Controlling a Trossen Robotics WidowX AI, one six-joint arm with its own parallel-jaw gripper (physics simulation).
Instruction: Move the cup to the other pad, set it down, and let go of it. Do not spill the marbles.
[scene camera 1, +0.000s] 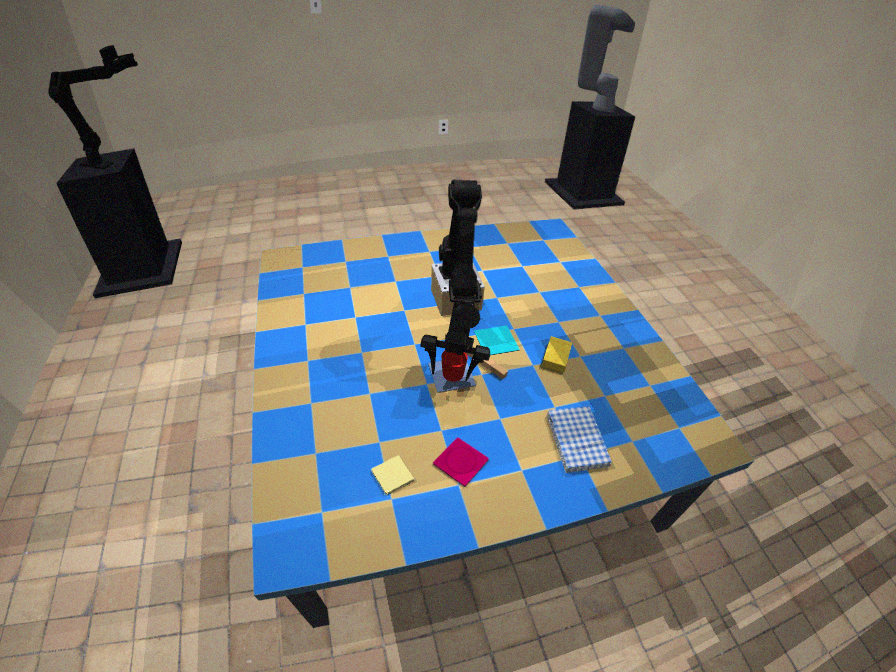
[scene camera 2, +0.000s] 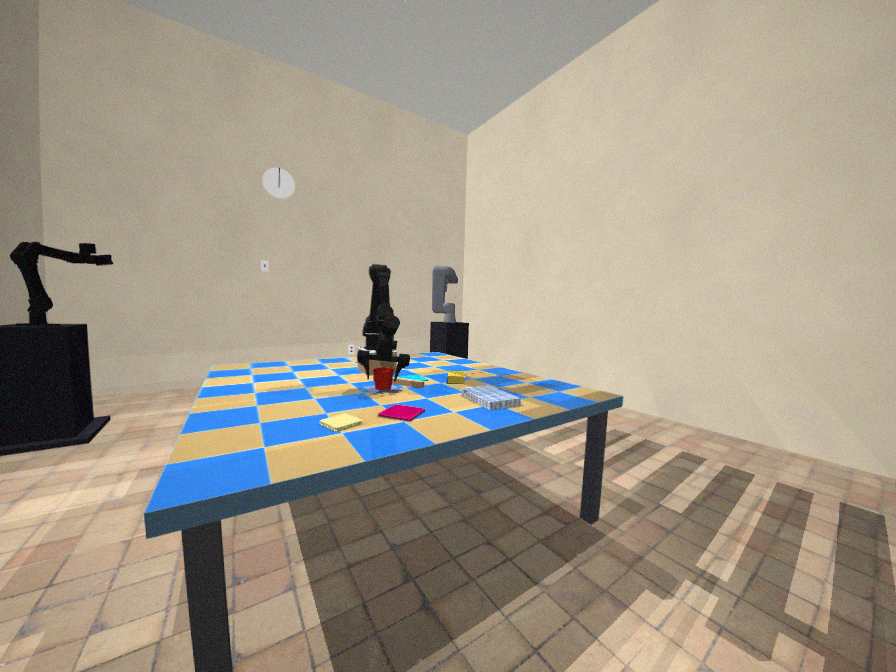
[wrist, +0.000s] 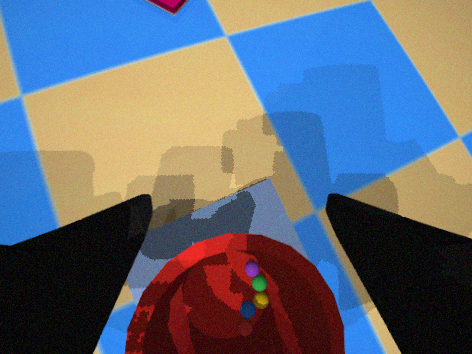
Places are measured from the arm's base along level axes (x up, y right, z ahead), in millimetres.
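Pixels of known places: gripper, between the fingertips: (scene camera 1: 449, 377) (scene camera 2: 381, 380) (wrist: 240, 202); arm's base, origin of its link: (scene camera 1: 450, 272) (scene camera 2: 371, 348).
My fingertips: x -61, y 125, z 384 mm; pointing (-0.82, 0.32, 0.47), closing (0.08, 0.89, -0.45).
Note:
For each thing: its top centre in the pictures, then the offset to it from my fingertips. "spot": a spot on its surface instead.
- red cup, centre of its top: (wrist: 241, 348) (scene camera 1: 454, 357) (scene camera 2: 383, 369) dx +30, dy -27, dz -43 mm
- pale grey-blue pad, centre of its top: (wrist: 231, 290) (scene camera 1: 451, 373) (scene camera 2: 382, 388) dx -42, dy -24, dz -46 mm
- magenta pad, centre of its top: (scene camera 1: 461, 460) (scene camera 2: 402, 411) dx -37, dy +44, dz +236 mm
- wooden stick, centre of its top: (scene camera 1: 475, 351) (scene camera 2: 397, 378) dx -23, dy -114, dz -95 mm
- cyan square, a spot on its surface: (scene camera 1: 499, 339) spot: dx -41, dy -213, dz -142 mm
- yellow block, centre of its top: (scene camera 1: 558, 350) (scene camera 2: 456, 373) dx -15, dy -355, dz -25 mm
- checked cloth, centre of its top: (scene camera 1: 579, 435) (scene camera 2: 489, 392) dx -20, dy -270, dz +266 mm
- pale yellow square, a spot on its surface: (scene camera 1: 392, 474) (scene camera 2: 341, 420) spot: dx -35, dy +215, dz +229 mm
The red cup (scene camera 1: 454, 367) (scene camera 2: 382, 379) (wrist: 235, 300) stands upright on a pale grey-blue pad (scene camera 1: 454, 386) (wrist: 280, 220). Several marbles lie inside it; a purple one (wrist: 252, 268), a green one (wrist: 259, 283) and a yellow one (wrist: 261, 300) show clearly in the wrist view. My gripper (scene camera 1: 453, 371) (scene camera 2: 383, 375) (wrist: 240, 202) is open, with one finger on each side of the cup and gaps between them and its wall. The magenta pad (scene camera 1: 461, 461) (scene camera 2: 401, 412) (wrist: 172, 4), marked with a circle, lies nearer the table's front edge.
A wooden stick (scene camera 1: 495, 368) (scene camera 2: 413, 384) lies close beside the cup's pad. A cyan square (scene camera 1: 499, 339), a yellow block (scene camera 1: 556, 354) (scene camera 2: 455, 377), a checked cloth (scene camera 1: 578, 438) (scene camera 2: 492, 397) and a pale yellow square (scene camera 1: 392, 474) (scene camera 2: 340, 421) lie on the table. A box (scene camera 1: 443, 295) stands by the arm's base.

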